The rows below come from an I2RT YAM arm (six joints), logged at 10 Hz.
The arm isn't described. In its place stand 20 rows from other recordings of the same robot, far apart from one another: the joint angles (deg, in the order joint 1, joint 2, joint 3, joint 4, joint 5, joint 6), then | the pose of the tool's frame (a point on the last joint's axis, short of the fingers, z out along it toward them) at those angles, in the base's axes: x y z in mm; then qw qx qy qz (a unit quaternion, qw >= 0).
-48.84 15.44 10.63 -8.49 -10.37 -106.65 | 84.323 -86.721 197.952 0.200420 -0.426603 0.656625 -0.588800
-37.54 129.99 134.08 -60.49 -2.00 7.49 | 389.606 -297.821 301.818 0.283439 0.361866 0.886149 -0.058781
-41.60 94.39 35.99 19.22 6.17 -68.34 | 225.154 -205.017 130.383 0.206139 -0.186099 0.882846 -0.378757
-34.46 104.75 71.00 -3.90 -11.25 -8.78 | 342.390 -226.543 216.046 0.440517 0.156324 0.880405 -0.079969
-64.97 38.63 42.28 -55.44 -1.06 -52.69 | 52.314 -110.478 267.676 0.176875 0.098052 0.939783 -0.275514
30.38 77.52 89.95 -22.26 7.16 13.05 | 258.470 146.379 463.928 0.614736 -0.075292 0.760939 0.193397
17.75 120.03 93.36 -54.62 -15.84 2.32 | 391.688 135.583 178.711 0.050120 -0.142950 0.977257 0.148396
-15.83 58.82 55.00 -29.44 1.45 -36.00 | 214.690 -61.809 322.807 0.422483 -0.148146 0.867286 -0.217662
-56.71 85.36 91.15 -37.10 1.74 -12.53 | 180.206 -276.411 404.099 0.395729 0.334665 0.804807 -0.289282
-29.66 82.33 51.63 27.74 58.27 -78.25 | 261.923 -184.000 296.860 0.068468 0.044973 0.715232 -0.694070
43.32 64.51 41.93 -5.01 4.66 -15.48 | 185.814 171.250 262.426 0.510836 -0.401181 0.754890 0.090783
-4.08 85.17 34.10 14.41 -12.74 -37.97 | 285.448 -12.490 158.763 0.451952 -0.306474 0.835019 -0.067499
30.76 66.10 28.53 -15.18 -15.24 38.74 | 175.153 115.137 166.793 0.188470 0.023109 0.939931 0.283680
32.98 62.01 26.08 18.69 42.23 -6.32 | 202.223 102.702 221.697 0.605276 -0.051328 0.779161 -0.154645
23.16 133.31 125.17 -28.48 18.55 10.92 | 499.646 201.418 266.034 0.466028 -0.022026 0.884461 -0.007777
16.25 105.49 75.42 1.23 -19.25 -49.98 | 406.521 130.716 245.171 0.521768 -0.534963 0.664464 -0.007763
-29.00 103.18 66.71 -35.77 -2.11 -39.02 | 303.520 -166.745 168.816 0.138113 -0.089100 0.983824 -0.071248
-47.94 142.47 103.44 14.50 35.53 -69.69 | 353.854 -423.050 123.899 0.047084 0.010893 0.817812 -0.573453
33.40 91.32 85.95 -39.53 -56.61 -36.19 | 269.085 213.033 348.175 0.348199 -0.613326 0.563971 0.429563
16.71 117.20 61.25 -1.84 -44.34 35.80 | 357.356 133.259 94.754 0.070009 0.044307 0.894765 0.438784
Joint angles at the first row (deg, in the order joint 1, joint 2, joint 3, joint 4, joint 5, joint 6):
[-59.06 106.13 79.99 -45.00 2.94 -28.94]
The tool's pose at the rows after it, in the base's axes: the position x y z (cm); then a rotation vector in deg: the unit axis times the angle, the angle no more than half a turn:
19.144 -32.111 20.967 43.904 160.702 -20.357
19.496 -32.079 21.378 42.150 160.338 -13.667
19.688 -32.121 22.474 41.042 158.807 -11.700
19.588 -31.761 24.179 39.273 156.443 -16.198
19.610 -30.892 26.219 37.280 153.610 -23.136
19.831 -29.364 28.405 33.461 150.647 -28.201
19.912 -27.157 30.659 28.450 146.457 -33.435
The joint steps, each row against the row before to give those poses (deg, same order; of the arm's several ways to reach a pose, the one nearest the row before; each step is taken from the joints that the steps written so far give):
[0.01 -0.13 -0.03 -0.55 -1.38 0.20]
[0.08 0.90 2.40 -3.56 -4.34 -0.38]
[0.00 -0.28 2.07 -1.87 -2.27 -0.12]
[0.21 -2.73 -0.14 1.36 0.64 -0.52]
[0.95 -3.89 -0.98 2.38 2.15 -0.25]
[1.73 -4.40 -1.06 1.52 1.10 -0.71]
[2.29 -5.76 -2.36 2.56 0.81 -0.97]

